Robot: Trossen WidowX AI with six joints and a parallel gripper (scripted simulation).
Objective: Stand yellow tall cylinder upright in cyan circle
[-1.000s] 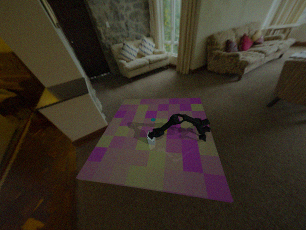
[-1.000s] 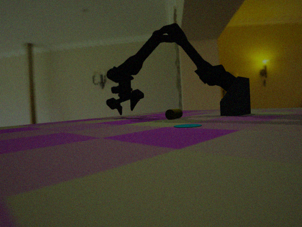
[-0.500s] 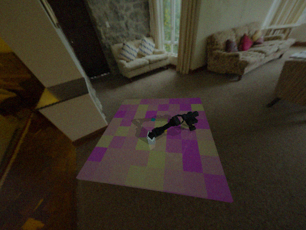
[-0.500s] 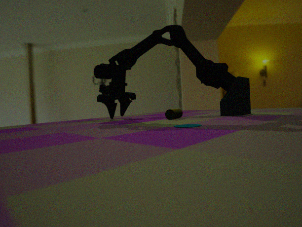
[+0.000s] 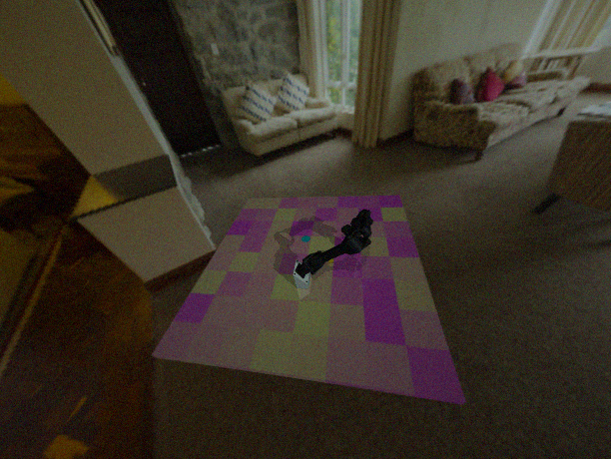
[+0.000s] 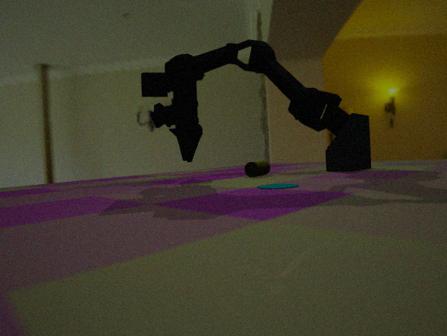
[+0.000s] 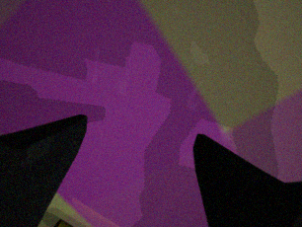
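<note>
Now: gripper tip 100 mm past the yellow tall cylinder, 140 mm to the right of it and 20 mm above it. Round my gripper tip: cyan circle 50 mm ahead, 330 mm to the left, 40 mm below.
</note>
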